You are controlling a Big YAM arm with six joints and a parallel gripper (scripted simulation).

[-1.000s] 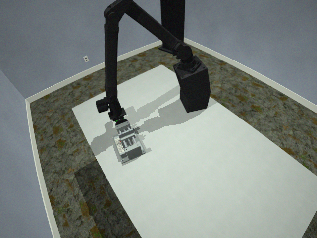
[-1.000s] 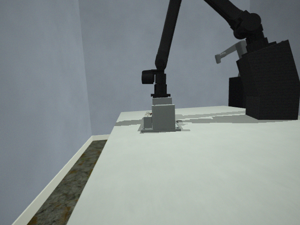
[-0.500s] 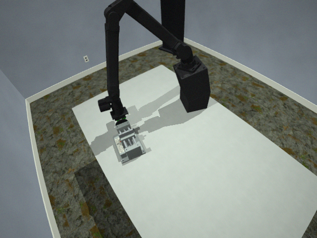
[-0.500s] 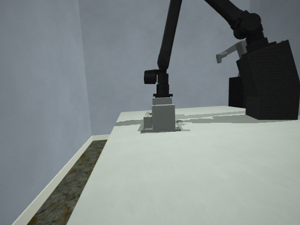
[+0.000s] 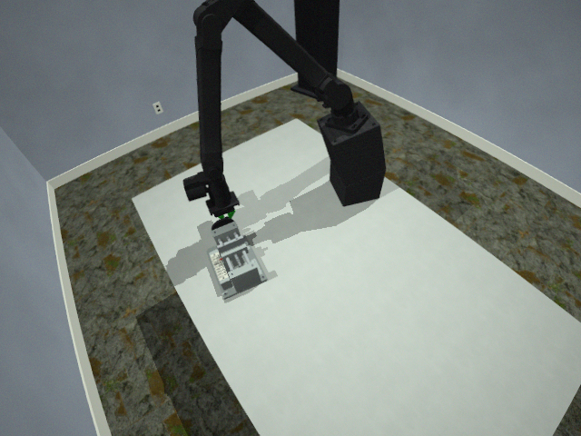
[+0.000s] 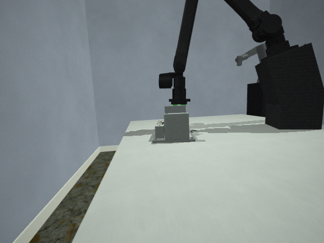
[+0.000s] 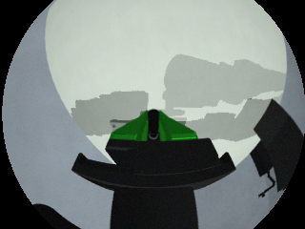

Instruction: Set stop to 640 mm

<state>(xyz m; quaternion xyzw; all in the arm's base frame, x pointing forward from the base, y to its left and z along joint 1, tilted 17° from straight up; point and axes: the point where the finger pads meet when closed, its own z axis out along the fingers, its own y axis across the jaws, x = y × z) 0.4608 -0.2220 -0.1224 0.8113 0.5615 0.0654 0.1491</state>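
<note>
The handwheel lies 20 mm to the left of my hand and 20 mm ahead of it.
</note>
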